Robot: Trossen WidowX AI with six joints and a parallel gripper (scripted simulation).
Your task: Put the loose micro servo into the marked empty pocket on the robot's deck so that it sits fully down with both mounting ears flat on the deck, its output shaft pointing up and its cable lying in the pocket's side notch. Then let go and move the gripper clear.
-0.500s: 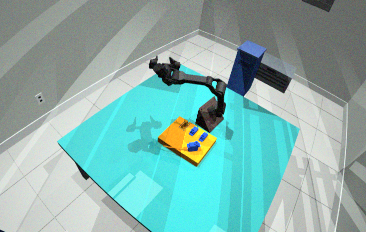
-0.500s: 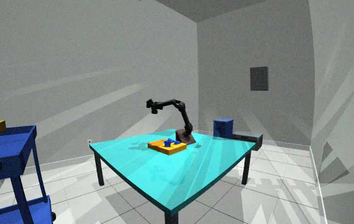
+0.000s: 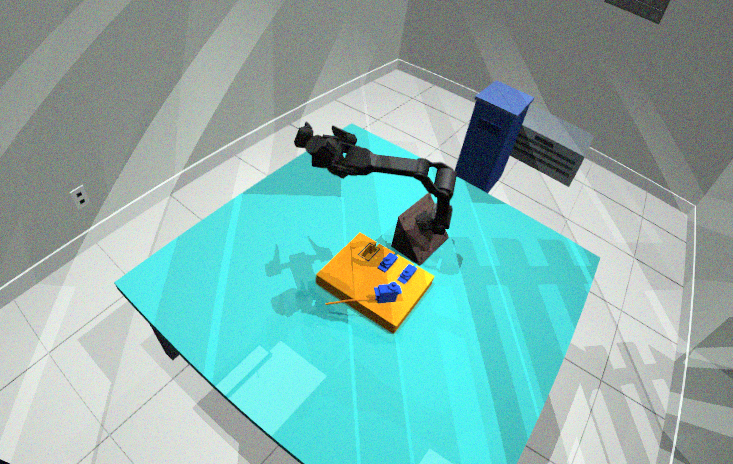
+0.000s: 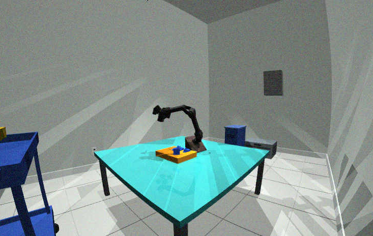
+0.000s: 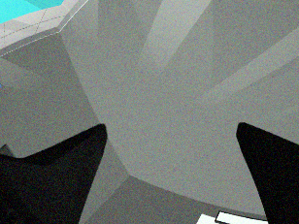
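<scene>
My gripper tip is 38 cm to the right of the orange deck, 36 cm above it and 12 cm short of it.
</scene>
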